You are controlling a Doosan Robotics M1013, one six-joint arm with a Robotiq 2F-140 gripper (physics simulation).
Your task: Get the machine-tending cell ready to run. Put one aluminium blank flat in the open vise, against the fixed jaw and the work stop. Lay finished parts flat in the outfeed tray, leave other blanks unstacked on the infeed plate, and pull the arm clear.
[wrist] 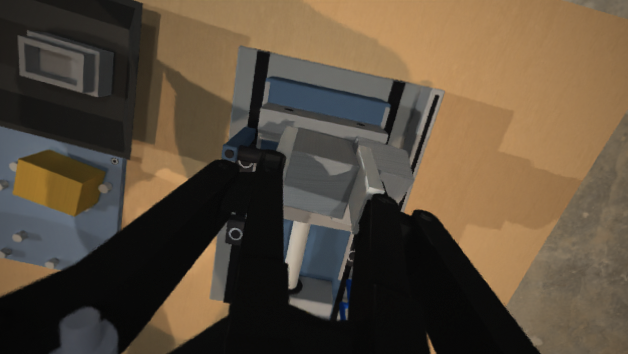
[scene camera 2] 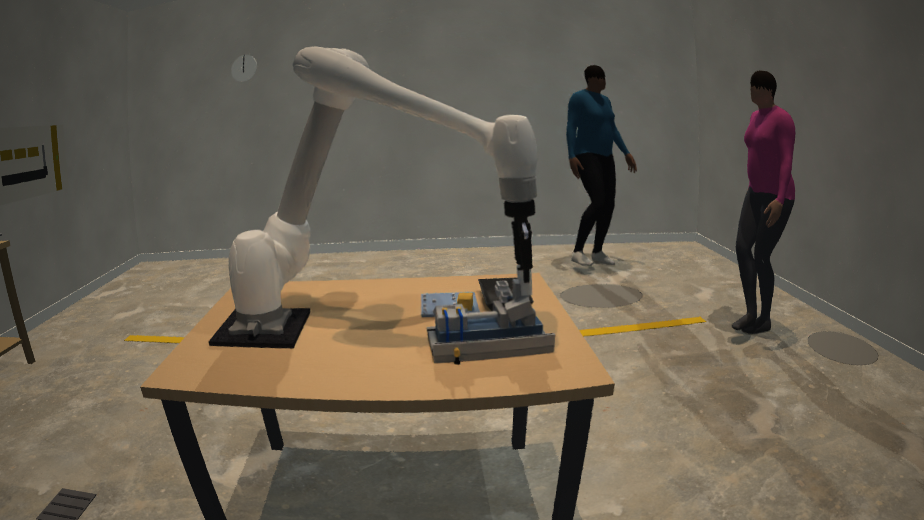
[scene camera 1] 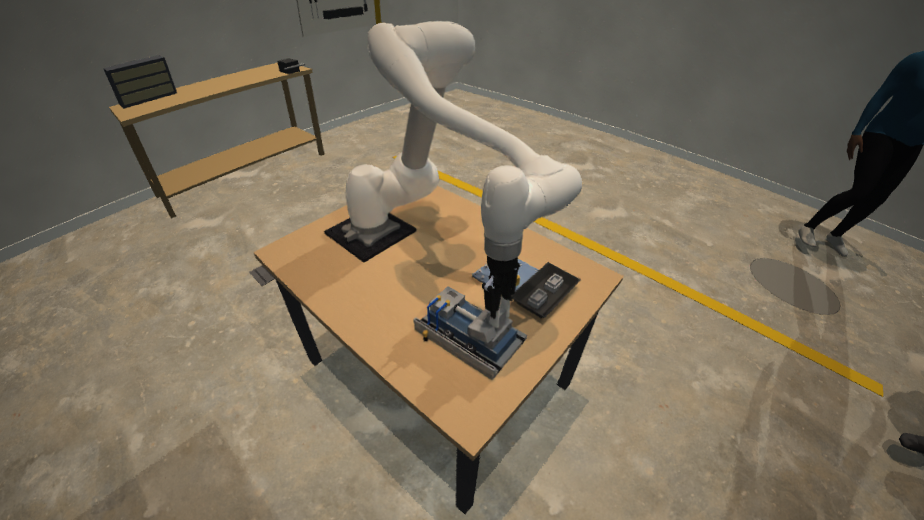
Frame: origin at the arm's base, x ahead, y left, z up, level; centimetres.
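Where they show: gripper, fingertip midpoint: (wrist: 323, 155) (scene camera 2: 525, 291) (scene camera 1: 499, 320); arm's base, origin of the base link: (scene camera 2: 261, 323) (scene camera 1: 371, 228).
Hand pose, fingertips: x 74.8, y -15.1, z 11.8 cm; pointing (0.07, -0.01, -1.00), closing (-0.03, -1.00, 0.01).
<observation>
Things, the pixels of their top centre, and the offset from my fingertips. "pt": a spot on its surface instead.
- vise, middle of its top: (wrist: 304, 246) (scene camera 2: 488, 307) (scene camera 1: 471, 313) dx -9.3, dy -0.6, dz -3.4 cm
- grey aluminium blank, middle of its top: (wrist: 318, 185) (scene camera 2: 521, 280) (scene camera 1: 497, 311) dx -1.1, dy +0.1, dz +3.0 cm
- second grey blank, middle of its top: (wrist: 374, 200) (scene camera 2: 519, 297) (scene camera 1: 483, 324) dx -2.3, dy -4.3, dz +0.1 cm
- blue work stop, surface spot: (wrist: 239, 142) pt dx -1.9, dy +6.6, dz -5.1 cm
- black outfeed tray, surface spot: (wrist: 135, 75) pt dx +0.8, dy +17.3, dz -9.1 cm
- blue infeed plate, middle of its top: (wrist: 30, 202) (scene camera 2: 449, 302) (scene camera 1: 506, 272) dx -16.7, dy +30.0, dz -12.5 cm
- yellow block, middle of its top: (wrist: 47, 188) (scene camera 2: 465, 295) dx -12.3, dy +25.2, dz -8.9 cm
- grey rail, middle of its top: (scene camera 2: 495, 339) (scene camera 1: 452, 342) dx -9.1, dy -9.5, dz -8.3 cm
My gripper (scene camera 1: 496, 315) (scene camera 2: 525, 289) (wrist: 323, 155) points down over the vise (scene camera 1: 454, 321) (scene camera 2: 491, 331) (wrist: 327, 103), shut on a grey aluminium blank (wrist: 320, 187). The held blank is between the jaws; its underside is hidden, so I cannot tell whether it touches the vise bed. A second grey blank (scene camera 2: 519, 311) (wrist: 395, 162) is tilted in the vise, just outside my right finger in the wrist view. The blue work stop (wrist: 239, 142) is beside my left fingertip. Pocketed finished parts (scene camera 1: 554, 280) (scene camera 1: 537, 296) (wrist: 52, 65) are in the black outfeed tray (wrist: 135, 75).
The blue infeed plate (scene camera 2: 434, 306) (wrist: 80, 242) has small pins and bears a yellow block (scene camera 2: 465, 300) (wrist: 57, 182). A grey rail (scene camera 1: 455, 349) (scene camera 2: 494, 347) runs along the vise's front side. Two people (scene camera 2: 591, 129) (scene camera 2: 769, 155) stand beyond the table.
</observation>
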